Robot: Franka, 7 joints.
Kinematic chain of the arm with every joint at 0, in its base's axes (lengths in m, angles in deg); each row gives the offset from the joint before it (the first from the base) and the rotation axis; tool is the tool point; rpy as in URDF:
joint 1: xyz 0 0 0.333 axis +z
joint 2: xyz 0 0 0 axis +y
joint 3: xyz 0 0 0.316 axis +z
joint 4: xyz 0.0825 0 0 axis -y
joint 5: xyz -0.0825 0 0.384 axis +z
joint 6: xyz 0 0 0 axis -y
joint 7: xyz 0.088 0 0 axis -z
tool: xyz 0 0 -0.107 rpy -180 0 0
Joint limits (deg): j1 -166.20..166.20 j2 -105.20..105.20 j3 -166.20..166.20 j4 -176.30..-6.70 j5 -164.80..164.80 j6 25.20..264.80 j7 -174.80..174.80
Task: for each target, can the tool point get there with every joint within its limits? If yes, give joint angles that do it. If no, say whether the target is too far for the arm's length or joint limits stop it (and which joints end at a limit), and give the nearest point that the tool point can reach.
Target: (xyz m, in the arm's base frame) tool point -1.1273 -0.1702 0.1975
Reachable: no: too far | nearest point -0.8424 -0.1272 0.2318 | short by 0.290 m
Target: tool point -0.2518 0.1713 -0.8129
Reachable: no: too far | nearest point -0.2437 0.1658 -0.3606 | short by 0.452 m
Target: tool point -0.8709 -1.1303 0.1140
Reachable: no: too far | nearest point -0.5175 -0.6717 0.2029 | short by 0.586 m
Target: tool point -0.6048 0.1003 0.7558
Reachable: yes | joints -56.05 -58.40 -61.97 -78.57 40.32 214.93 -99.19
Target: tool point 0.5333 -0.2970 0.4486
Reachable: yes | joints -101.90 81.43 100.67 -109.35 -38.30 125.68 -90.39
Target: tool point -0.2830 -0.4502 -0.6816
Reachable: no: too far | nearest point -0.2299 -0.3658 -0.3395 | short by 0.356 m
